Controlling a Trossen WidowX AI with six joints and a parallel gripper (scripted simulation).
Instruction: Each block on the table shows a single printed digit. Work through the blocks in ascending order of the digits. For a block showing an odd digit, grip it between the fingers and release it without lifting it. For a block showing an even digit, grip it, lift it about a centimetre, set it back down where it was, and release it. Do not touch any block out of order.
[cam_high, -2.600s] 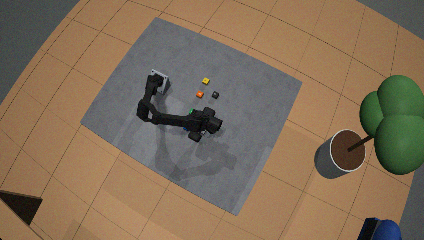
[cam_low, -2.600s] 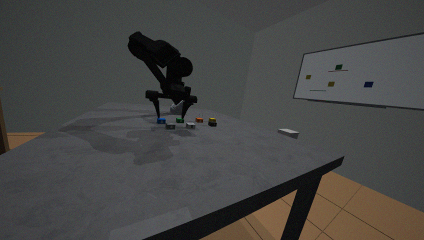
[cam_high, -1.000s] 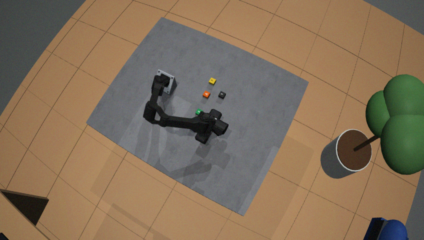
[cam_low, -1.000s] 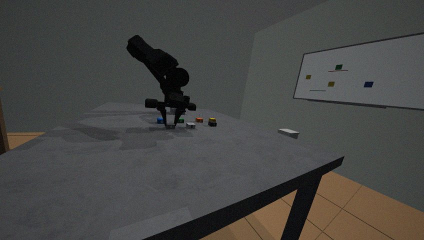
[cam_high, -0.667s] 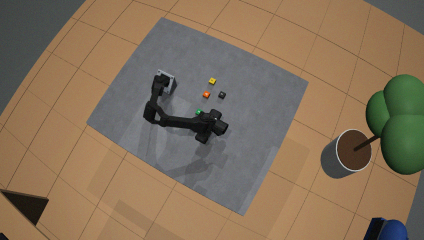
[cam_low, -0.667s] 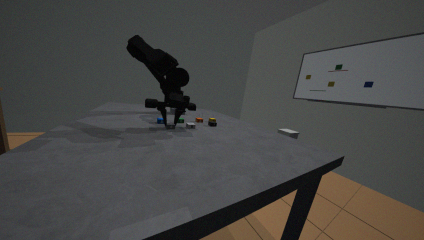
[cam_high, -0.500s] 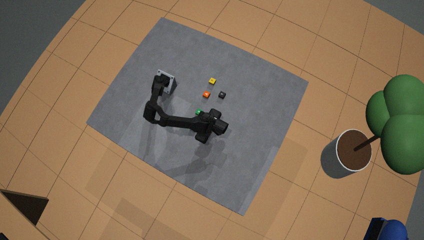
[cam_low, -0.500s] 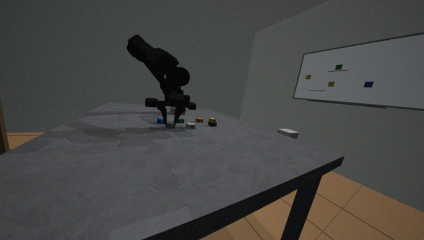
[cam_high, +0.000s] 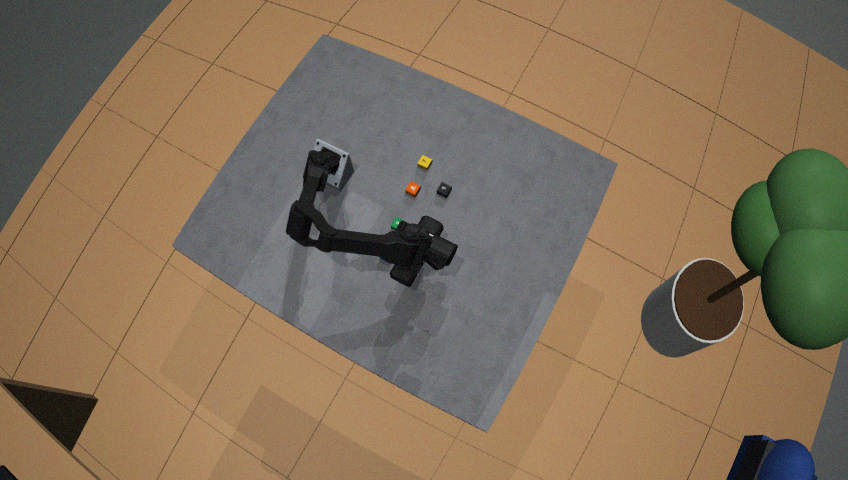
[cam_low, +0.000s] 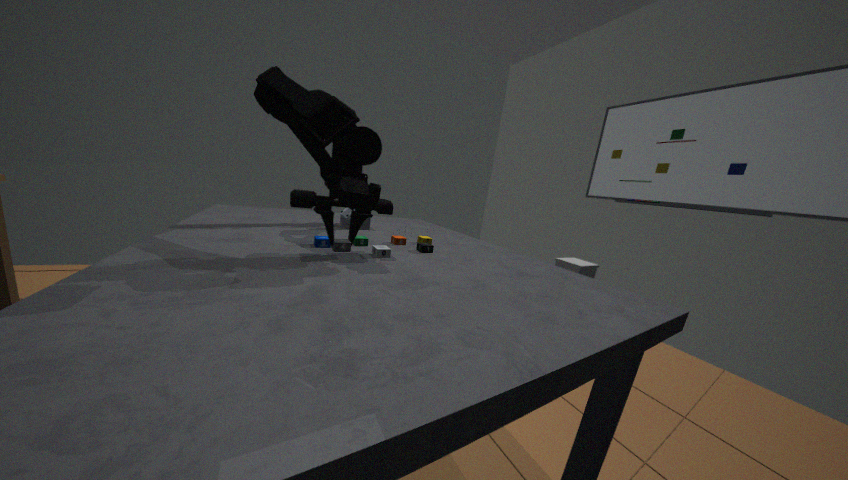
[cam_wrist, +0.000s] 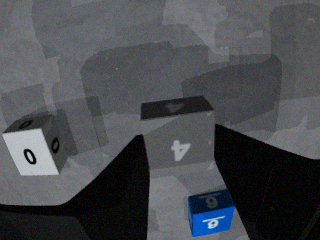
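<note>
The blue block is 8 cm behind my gripper tip, 3 cm to the right of it and 1 cm below it. Round my gripper tip: green block marked 2: 10 cm behind, 7 cm to the left, 1 cm below; grey block marked 4: right at my gripper tip; white block marked 0: 9 cm to the left, 1 cm below.
</note>
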